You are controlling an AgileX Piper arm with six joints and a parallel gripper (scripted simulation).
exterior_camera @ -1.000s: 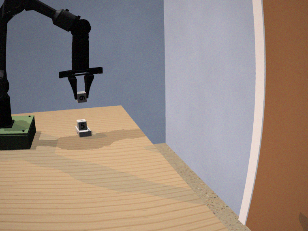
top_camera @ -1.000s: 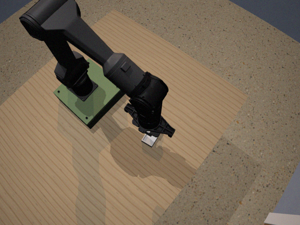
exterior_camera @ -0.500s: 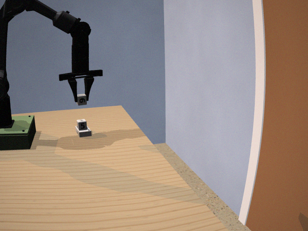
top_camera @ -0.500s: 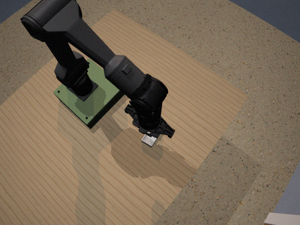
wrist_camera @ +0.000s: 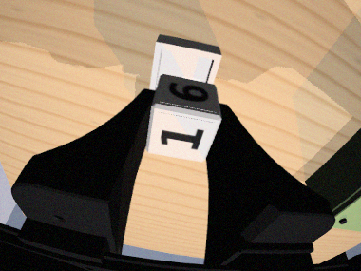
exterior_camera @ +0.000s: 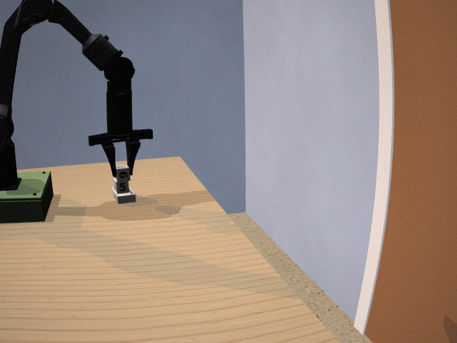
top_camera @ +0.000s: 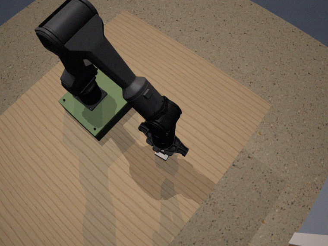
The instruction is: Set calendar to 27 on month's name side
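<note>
My hand is 2 cm to the right of the white tray and 5 cm above it.
</note>
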